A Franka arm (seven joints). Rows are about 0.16 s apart.
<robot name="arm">
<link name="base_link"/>
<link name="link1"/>
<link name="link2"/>
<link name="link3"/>
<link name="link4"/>
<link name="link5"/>
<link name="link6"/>
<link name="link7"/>
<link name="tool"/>
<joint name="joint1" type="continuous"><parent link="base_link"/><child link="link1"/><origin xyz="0 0 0.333"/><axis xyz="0 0 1"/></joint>
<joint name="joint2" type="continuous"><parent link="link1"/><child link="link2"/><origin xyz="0 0 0" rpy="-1.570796 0 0"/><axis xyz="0 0 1"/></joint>
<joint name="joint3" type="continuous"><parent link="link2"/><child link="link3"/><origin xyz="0 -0.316 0" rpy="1.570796 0 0"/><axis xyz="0 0 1"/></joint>
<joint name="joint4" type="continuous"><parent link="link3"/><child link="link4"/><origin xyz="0.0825 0 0" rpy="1.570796 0 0"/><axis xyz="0 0 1"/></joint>
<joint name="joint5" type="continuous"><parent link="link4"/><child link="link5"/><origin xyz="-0.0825 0.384 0" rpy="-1.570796 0 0"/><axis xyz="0 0 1"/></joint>
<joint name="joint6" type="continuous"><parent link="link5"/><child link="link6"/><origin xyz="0 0 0" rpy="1.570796 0 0"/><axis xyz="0 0 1"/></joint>
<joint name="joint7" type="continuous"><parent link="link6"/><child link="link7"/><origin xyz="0.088 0 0" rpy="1.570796 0 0"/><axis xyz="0 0 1"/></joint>
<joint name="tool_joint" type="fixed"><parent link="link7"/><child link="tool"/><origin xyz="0 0 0.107"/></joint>
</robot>
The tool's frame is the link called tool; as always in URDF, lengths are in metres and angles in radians. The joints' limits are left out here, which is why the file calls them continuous.
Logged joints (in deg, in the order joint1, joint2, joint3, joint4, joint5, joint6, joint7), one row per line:
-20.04 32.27 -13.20 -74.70 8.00 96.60 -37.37
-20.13 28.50 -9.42 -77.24 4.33 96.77 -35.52
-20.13 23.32 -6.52 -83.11 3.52 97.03 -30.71
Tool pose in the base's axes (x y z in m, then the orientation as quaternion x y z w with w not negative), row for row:
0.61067 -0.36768 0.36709 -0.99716 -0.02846 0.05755 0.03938
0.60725 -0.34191 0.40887 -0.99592 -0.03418 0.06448 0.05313
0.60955 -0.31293 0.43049 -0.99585 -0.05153 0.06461 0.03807
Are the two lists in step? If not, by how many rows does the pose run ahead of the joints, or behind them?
The pose runs 1 row behind the joints: the pose in row i belongs to the joints in row i - 1.
